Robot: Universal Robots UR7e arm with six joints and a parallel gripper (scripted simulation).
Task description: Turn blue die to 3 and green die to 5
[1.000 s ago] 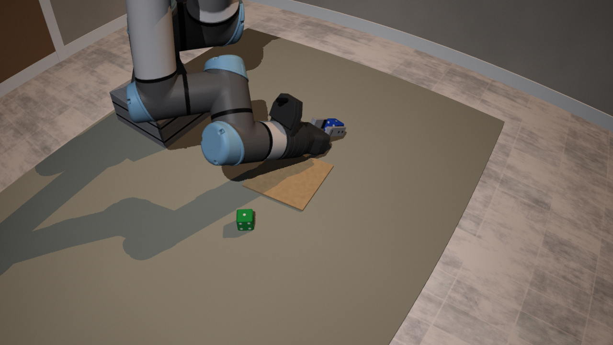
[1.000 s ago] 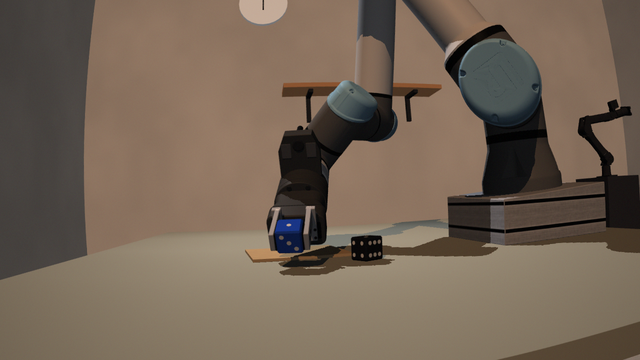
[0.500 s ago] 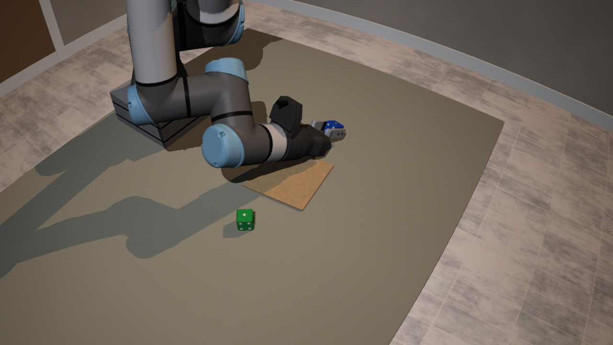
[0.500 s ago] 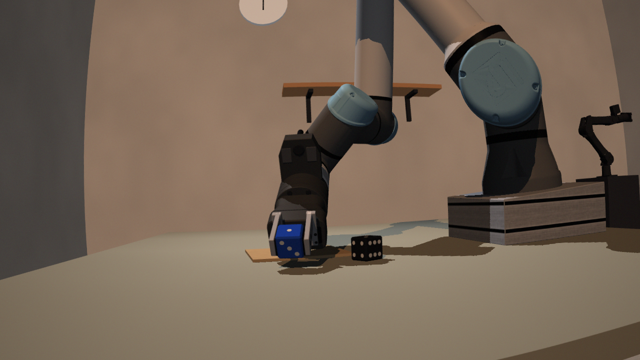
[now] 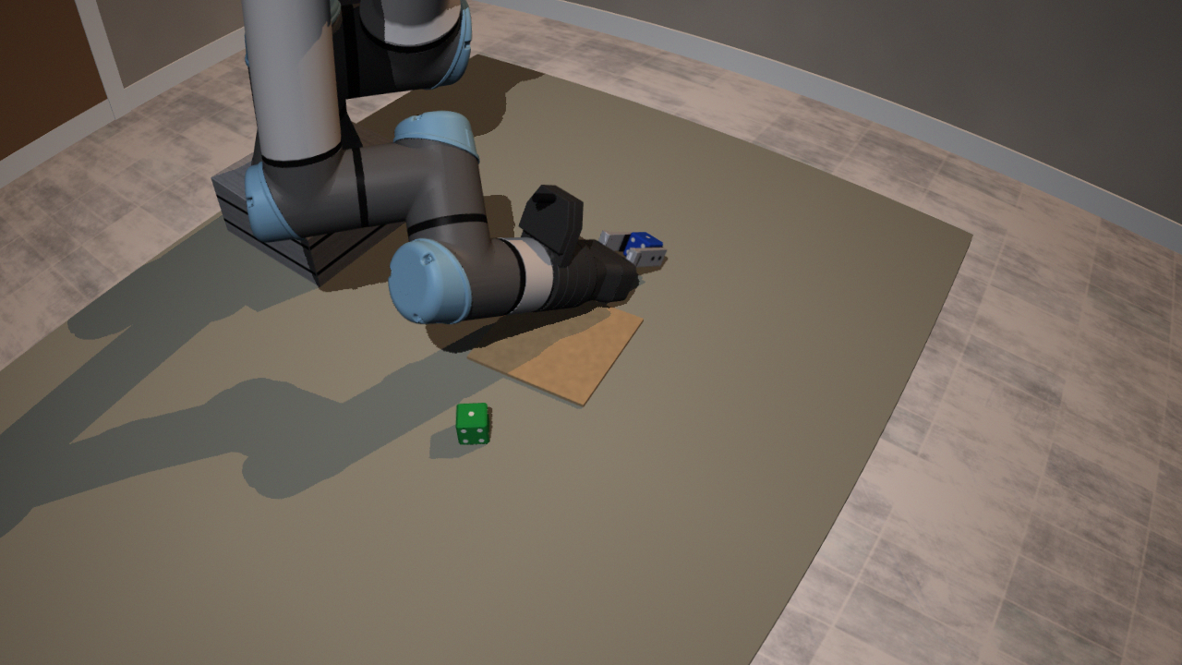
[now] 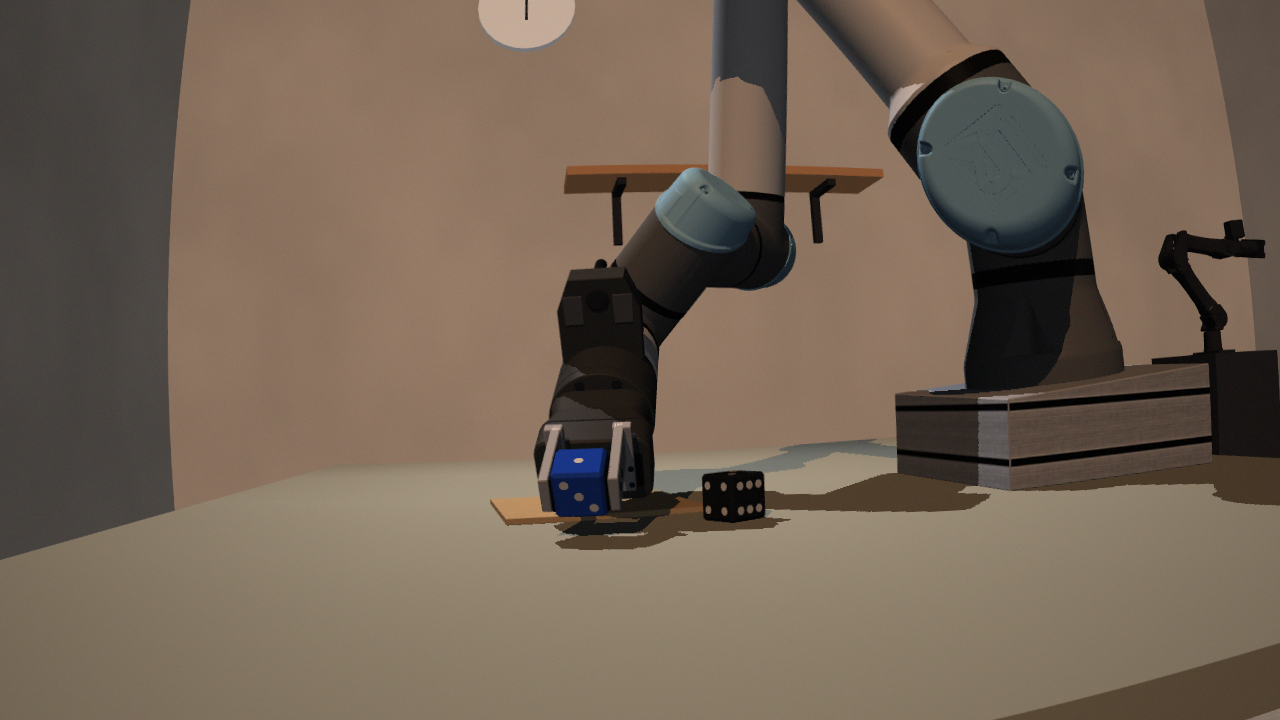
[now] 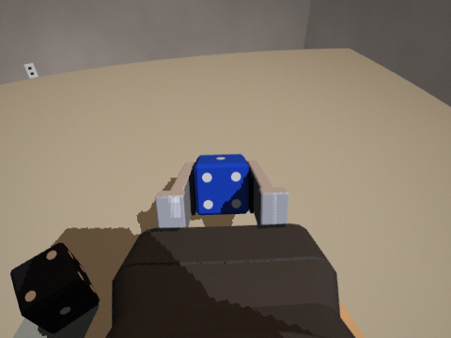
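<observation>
My gripper is now 10 cm past the black die, 3 cm to the left of it and 2 cm above it. From my hand the other things lie so: green die: 30 cm to the right, 2 cm below, 1 cm behind; brown mat: 15 cm to the right, 3 cm below, 2 cm behind; blue die: right at my hand.
</observation>
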